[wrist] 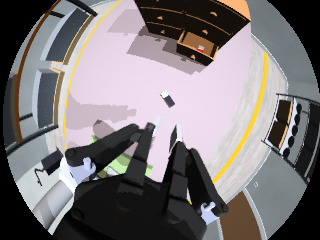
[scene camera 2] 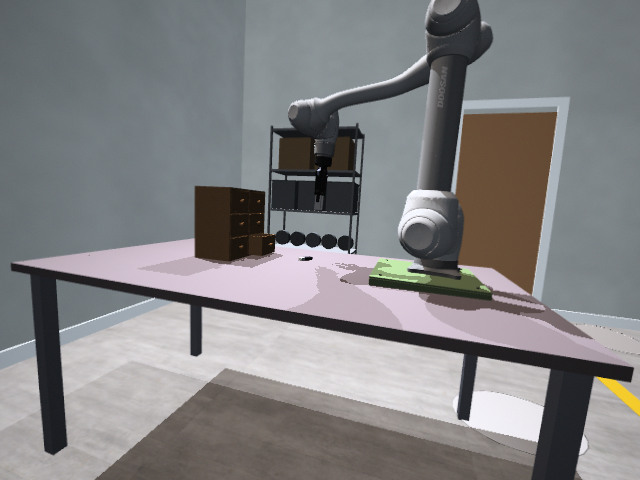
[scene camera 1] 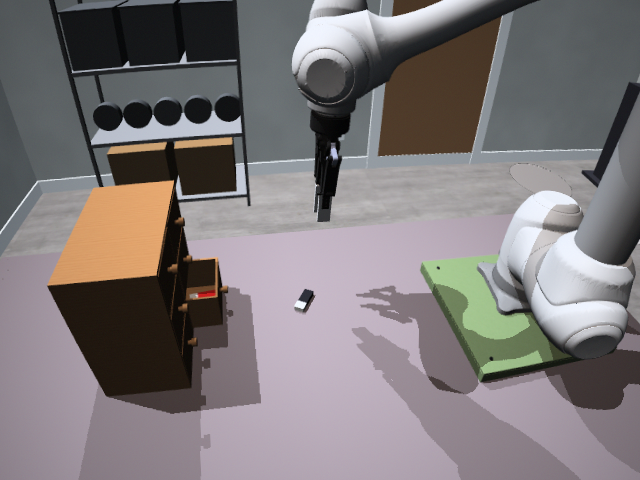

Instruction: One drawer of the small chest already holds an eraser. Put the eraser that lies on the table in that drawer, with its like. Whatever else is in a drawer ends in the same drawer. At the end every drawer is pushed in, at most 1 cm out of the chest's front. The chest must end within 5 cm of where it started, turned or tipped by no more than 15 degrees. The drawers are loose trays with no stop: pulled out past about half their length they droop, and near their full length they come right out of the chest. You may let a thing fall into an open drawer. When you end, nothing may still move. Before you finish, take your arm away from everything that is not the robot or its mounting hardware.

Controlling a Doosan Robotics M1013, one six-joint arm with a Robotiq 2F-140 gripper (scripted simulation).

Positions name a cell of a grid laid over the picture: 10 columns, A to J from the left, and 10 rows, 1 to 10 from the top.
Labels:
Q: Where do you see a small wooden chest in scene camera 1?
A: B6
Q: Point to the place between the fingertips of the gripper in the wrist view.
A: F6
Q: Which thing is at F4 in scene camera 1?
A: The gripper.

